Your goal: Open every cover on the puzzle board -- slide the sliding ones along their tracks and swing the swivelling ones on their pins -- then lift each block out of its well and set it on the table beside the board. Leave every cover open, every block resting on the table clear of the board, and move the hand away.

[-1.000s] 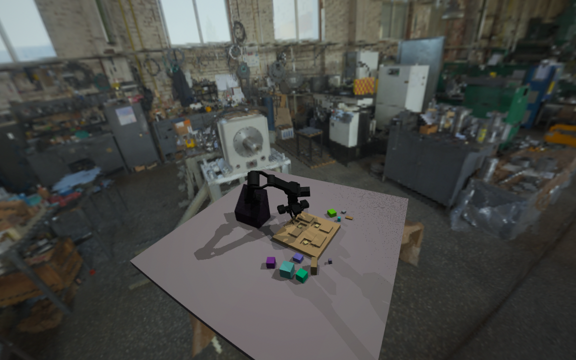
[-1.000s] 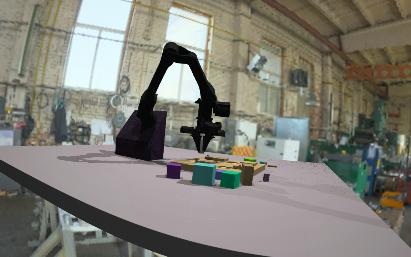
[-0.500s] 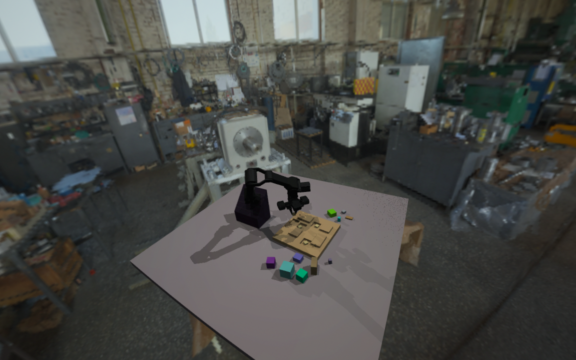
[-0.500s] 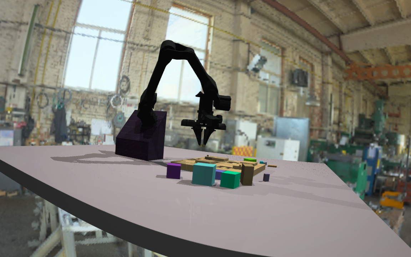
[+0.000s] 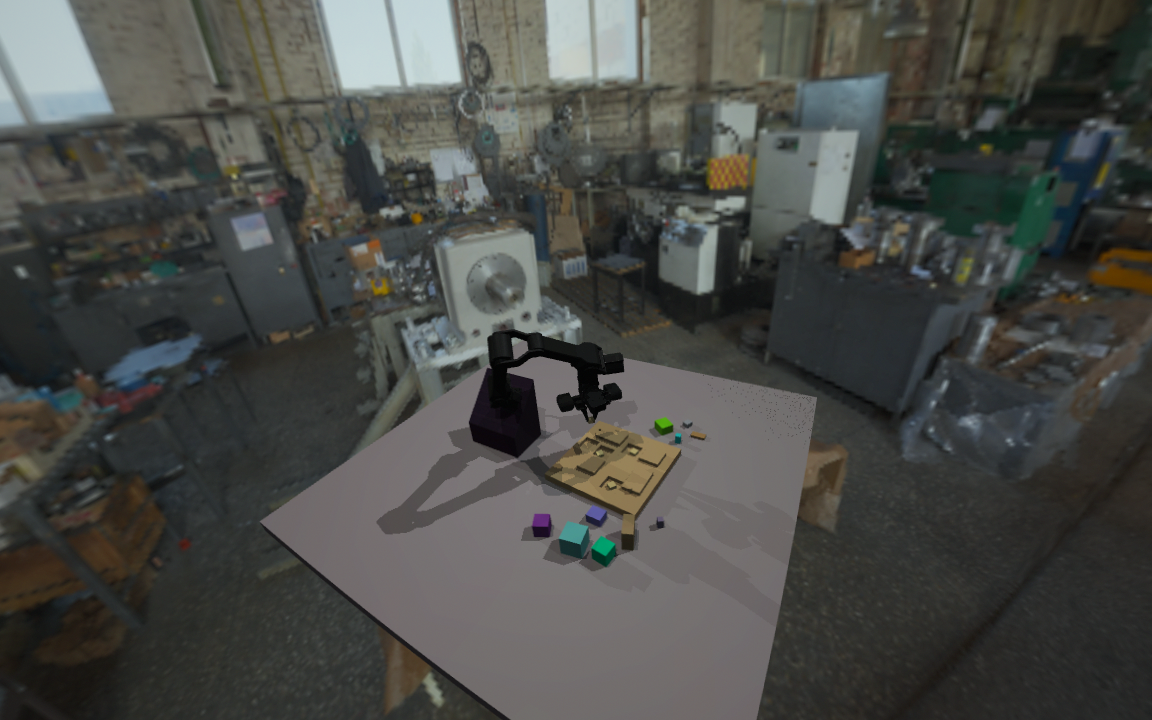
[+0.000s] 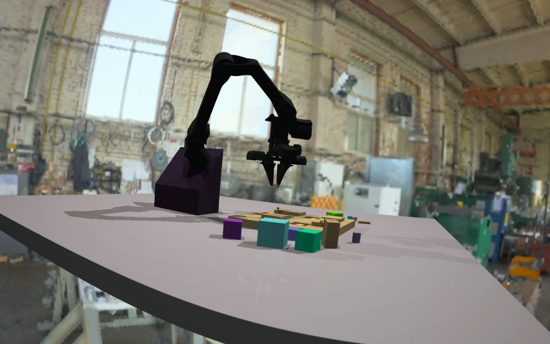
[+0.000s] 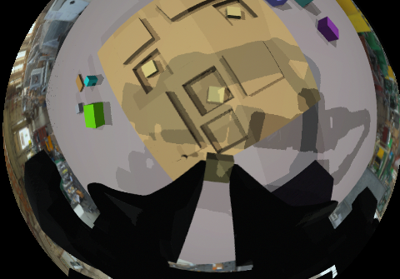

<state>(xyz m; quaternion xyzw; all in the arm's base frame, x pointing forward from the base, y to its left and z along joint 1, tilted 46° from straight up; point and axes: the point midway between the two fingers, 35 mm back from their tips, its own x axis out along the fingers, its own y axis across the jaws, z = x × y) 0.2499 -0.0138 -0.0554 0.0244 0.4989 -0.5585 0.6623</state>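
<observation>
The tan puzzle board lies 10 cm ahead of my gripper tip, 4 cm to the right of it and 9 cm below it. From my gripper tip the other things lie so: lime block (19 cm ahead, 16 cm to the left, 10 cm below); then small teal block (25 cm ahead, 11 cm to the left, 10 cm below); then violet block (11 cm ahead, 26 cm to the right, 10 cm below).
</observation>
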